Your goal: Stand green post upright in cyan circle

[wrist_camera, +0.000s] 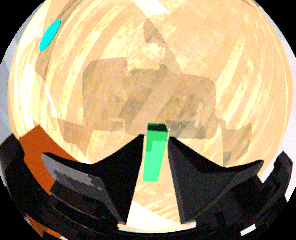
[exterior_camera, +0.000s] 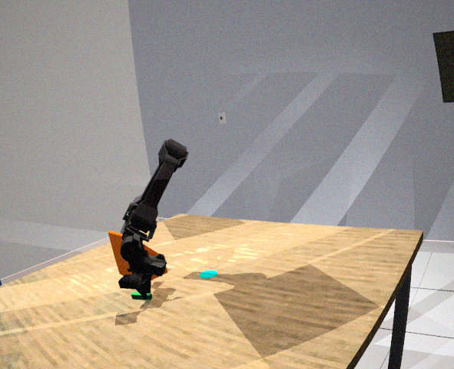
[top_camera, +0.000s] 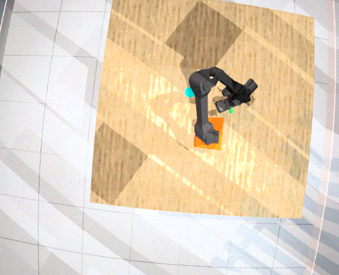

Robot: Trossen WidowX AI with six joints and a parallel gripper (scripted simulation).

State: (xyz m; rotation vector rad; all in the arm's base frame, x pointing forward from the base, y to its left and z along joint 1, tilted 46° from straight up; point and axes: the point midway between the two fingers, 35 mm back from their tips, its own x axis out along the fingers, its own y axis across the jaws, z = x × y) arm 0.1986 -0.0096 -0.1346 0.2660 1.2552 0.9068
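Now: the cyan circle 50 mm ahead of my gripper tip, 220 mm to the left of it and 10 mm below it. Round my gripper tip: green post (20 mm behind, 10 mm to the right).
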